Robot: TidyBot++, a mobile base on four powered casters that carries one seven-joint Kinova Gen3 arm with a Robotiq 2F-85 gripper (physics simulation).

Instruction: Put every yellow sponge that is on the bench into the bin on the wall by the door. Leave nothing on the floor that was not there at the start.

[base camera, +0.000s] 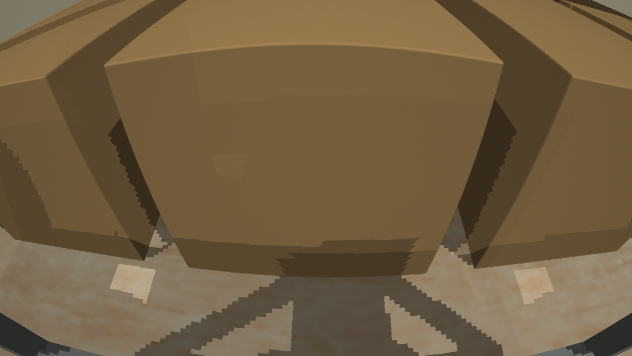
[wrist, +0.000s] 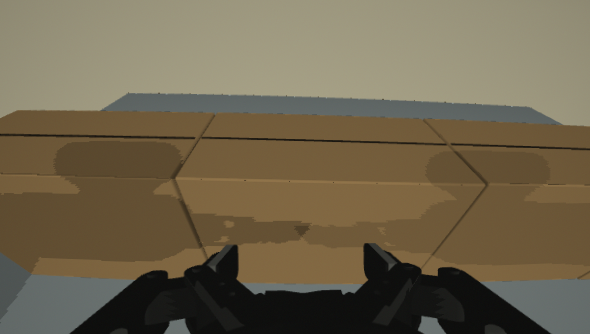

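Observation:
My gripper is open, with nothing seen between its fingers. In the wrist view its fingertips show against the front face of the middle cardboard box on the grey-blue bench. The shadows of the gripper and arm fall on the box fronts. No yellow sponge shows in either view, and the bench top close below the fingers is partly hidden by the gripper. The bin and the door do not show.
A row of brown cardboard boxes stands across the bench, with a strip of bench behind it and a wall beyond. In the base camera view, large brown boxes stand on the floor very close ahead, with narrow gaps between them.

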